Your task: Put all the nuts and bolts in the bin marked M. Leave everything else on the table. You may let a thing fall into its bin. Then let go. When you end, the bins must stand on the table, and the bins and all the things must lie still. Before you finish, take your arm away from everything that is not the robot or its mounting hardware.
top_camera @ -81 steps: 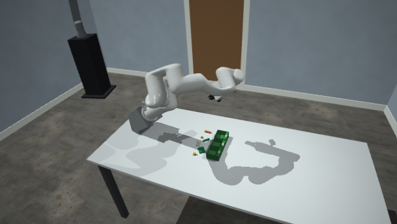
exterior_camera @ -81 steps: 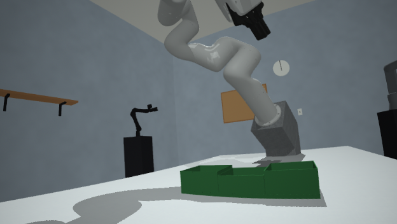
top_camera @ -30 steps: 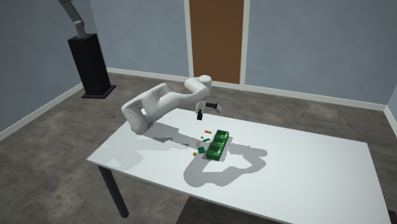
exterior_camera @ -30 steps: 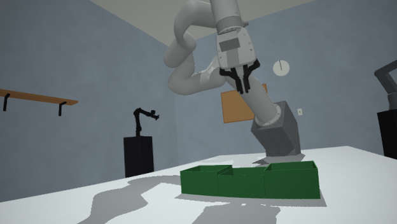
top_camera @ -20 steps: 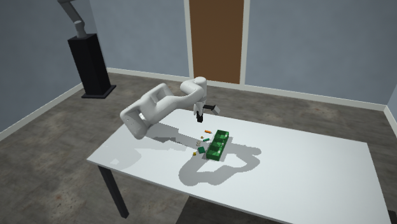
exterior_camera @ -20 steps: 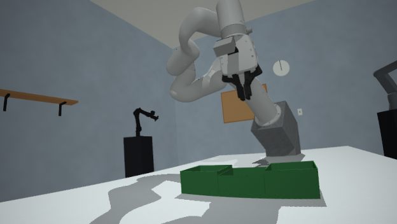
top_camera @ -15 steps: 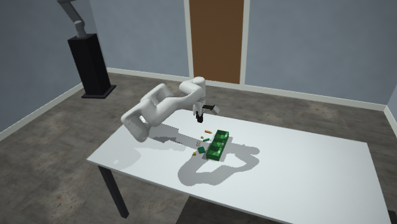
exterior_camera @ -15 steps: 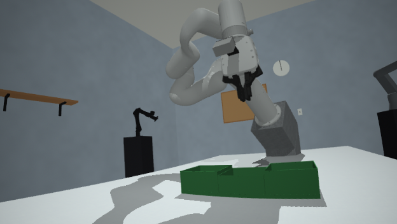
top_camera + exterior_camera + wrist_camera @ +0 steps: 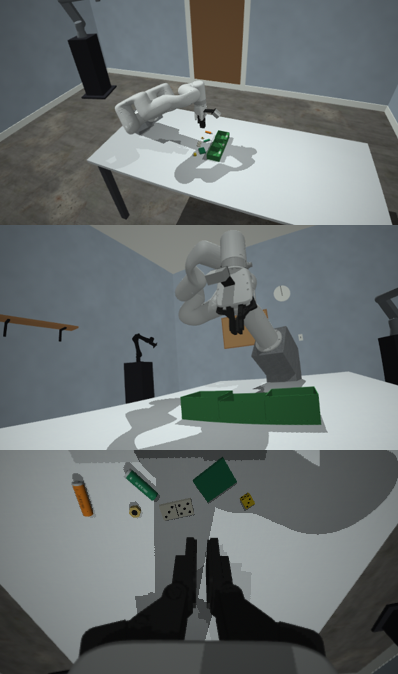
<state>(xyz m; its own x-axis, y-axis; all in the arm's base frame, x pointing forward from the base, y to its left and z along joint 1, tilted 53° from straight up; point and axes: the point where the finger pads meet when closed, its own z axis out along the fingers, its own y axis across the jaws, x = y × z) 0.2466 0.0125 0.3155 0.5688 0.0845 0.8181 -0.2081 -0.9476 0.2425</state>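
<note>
Now: hand 100 mm short of the green bin row, 10 mm to the right of it and 180 mm above it. Also, from my hand: white domino 30 mm behind, 30 mm to the left, 200 mm below; green battery 10 mm ahead, 70 mm to the left, 190 mm below; flat green block 10 mm behind, 30 mm to the right, 200 mm below.
</note>
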